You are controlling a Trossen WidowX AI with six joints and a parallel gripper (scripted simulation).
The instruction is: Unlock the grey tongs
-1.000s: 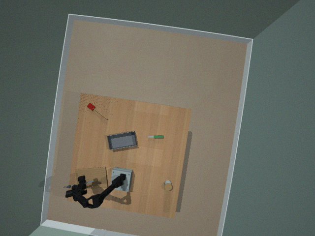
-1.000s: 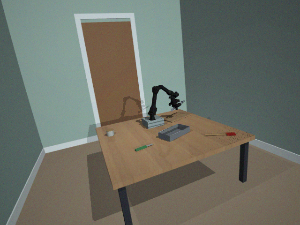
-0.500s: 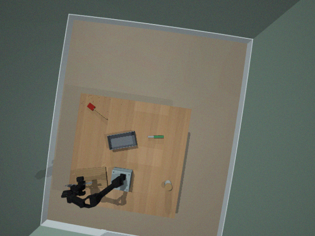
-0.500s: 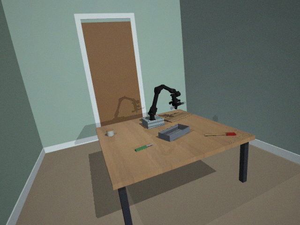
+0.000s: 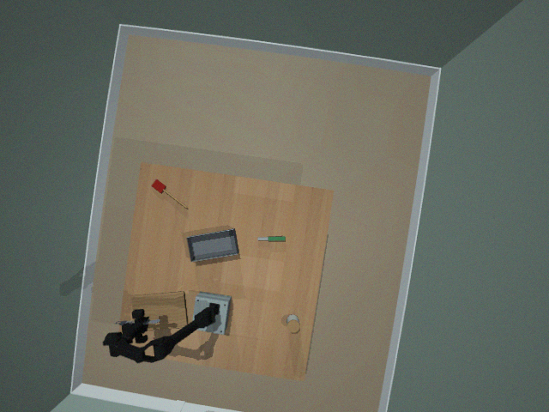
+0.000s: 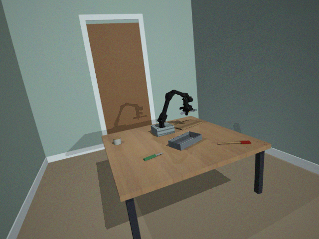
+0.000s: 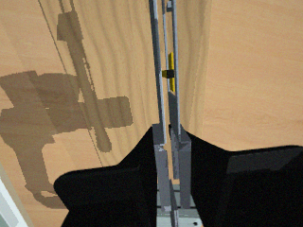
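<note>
Right now the wooden board is 2 cm behind my gripper tip and 12 cm below it. The rest, counted from my gripper tip: grey roasting tin (48 cm ahead, 31 cm to the right, 10 cm below); then yellow lock piece (1 cm behind, 5 cm to the left, 4 cm above); then red spatula (78 cm ahead, 6 cm to the left, 12 cm below).
</note>
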